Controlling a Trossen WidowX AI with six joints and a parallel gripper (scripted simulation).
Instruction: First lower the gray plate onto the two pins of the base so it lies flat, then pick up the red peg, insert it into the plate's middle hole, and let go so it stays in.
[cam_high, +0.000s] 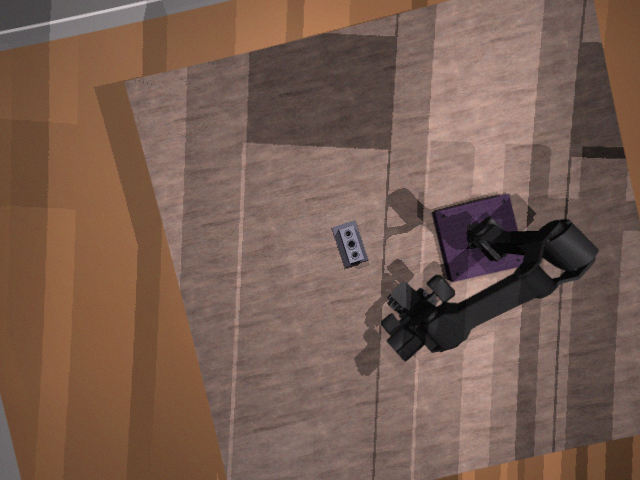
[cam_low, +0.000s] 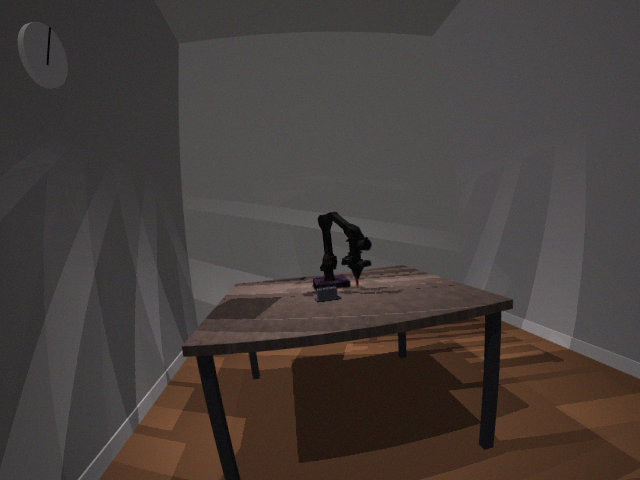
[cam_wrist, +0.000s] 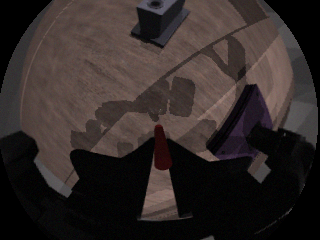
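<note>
Right now the gray plate is 140 mm ahead of my gripper tip, 160 mm to the right of it and 20 mm below it. The rest, counted from my gripper tip: base: 140 mm ahead, 160 mm to the right, 60 mm below; then red peg: right at my gripper tip.
</note>
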